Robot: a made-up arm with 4 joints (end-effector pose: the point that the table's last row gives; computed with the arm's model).
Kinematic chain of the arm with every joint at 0, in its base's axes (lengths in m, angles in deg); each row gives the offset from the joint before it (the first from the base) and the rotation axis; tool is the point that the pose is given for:
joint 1: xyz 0 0 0.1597 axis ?
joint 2: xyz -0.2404 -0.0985 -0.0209 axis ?
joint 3: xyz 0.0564 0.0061 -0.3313 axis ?
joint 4: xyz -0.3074 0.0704 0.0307 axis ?
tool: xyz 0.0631 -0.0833 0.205
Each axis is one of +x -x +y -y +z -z.
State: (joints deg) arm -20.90 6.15 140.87 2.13
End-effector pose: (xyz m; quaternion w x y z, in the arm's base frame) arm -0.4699 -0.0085 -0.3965 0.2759 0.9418 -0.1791 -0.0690
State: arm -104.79 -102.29 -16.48 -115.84
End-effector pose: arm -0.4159 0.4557 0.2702 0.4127 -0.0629 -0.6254 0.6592
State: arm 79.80 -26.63 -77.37 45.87
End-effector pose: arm -0.0795 -0.5898 -0.2005 0.2380 -0.4029 -0.6496 0.5993
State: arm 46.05 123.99 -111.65 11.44
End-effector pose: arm -0.4041 -0.2636 0.5648 0.9146 0.1372 -0.0494 0.3771
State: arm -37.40 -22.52 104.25 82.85
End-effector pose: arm -0.7517 0.1478 -0.1652 0.3983 0.3043 -0.6312 -0.5918
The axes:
joint 1: +z
joint 2: +x
joint 3: +x
joint 4: -y

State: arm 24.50 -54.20 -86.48 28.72
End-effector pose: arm -0.4031 -0.4047 -0.2381 0.2690 -0.8738 -0.2751 0.2974
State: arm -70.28 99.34 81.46 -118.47
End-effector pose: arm 0.1095 0.4018 0.3212 0.4916 0.4148 -0.2993 0.7047
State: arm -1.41 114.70 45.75 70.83
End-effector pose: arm -0.6602 0.1757 0.1299 0.1313 0.8019 -0.1083 -0.5727
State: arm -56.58 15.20 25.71 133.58
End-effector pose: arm -0.3539 0.5853 -0.2368 0.1729 -0.2868 -0.8235 -0.4578
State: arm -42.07 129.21 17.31 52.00
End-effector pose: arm -0.4216 0.4494 0.1735 0.0909 0.7580 -0.4268 -0.4847
